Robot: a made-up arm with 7 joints. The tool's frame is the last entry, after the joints.
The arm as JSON. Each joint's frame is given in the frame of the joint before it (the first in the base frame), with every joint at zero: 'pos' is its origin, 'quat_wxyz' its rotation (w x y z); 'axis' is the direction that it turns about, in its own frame. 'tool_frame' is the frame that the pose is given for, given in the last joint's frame.
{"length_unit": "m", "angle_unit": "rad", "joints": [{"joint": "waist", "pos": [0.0, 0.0, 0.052], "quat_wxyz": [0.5, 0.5, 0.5, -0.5], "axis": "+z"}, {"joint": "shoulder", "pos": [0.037, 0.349, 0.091], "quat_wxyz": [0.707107, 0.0, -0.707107, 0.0], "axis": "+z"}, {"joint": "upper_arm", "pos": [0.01, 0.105, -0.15], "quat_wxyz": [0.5, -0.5, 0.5, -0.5], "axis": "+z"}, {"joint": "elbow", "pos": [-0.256, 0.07, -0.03], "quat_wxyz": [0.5, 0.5, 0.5, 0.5], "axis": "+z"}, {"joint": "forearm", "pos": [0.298, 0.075, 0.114], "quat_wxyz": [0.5, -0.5, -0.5, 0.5], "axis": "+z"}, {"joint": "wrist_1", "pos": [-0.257, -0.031, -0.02], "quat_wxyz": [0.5, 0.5, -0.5, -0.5], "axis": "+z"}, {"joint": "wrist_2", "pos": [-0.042, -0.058, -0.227], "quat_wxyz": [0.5, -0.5, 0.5, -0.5], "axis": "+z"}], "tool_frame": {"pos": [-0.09, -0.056, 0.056], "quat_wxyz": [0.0, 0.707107, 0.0, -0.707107]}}
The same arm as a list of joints. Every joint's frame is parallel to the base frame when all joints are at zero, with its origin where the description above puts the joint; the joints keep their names.
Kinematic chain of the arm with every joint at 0, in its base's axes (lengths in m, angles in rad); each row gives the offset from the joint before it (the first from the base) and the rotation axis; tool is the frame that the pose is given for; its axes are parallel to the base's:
waist: xyz 0 0 0.052 axis -y
shoulder: xyz 0.349 -0.091 -0.037 axis +z
upper_arm: xyz 0.105 -0.01 -0.15 axis -y
elbow: xyz 0.256 0.03 -0.07 axis -x
forearm: xyz -0.114 -0.075 -0.298 axis +z
wrist_1: xyz -0.031 0.257 -0.02 axis +y
wrist_2: xyz 0.042 -0.227 -0.058 axis -x
tool: xyz -0.056 0.056 0.09

